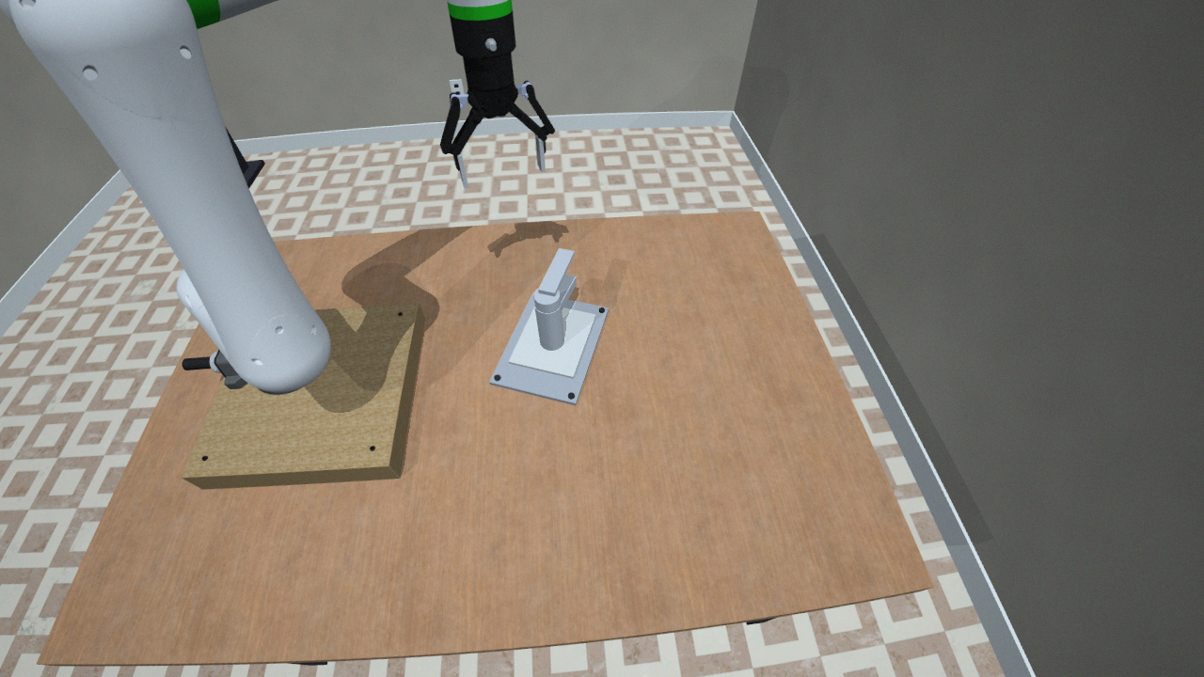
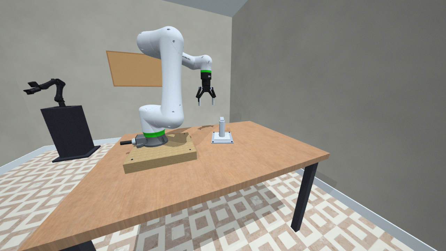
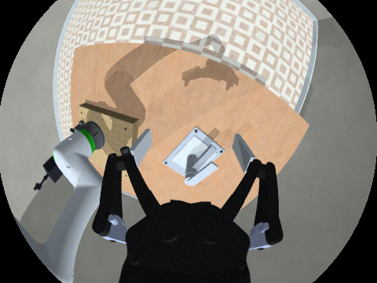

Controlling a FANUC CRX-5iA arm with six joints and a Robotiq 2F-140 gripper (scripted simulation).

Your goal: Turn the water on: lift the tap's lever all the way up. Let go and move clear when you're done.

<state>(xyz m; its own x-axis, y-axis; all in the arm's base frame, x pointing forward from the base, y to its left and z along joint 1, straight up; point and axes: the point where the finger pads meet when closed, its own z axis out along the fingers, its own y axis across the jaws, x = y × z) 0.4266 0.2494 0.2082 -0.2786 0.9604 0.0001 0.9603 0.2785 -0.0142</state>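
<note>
The lever is 9 cm ahead of my hand, 16 cm to the right of it and 11 cm below it. The rest, counted from my hand: tap (8 cm ahead, 19 cm to the right, 16 cm below).
</note>
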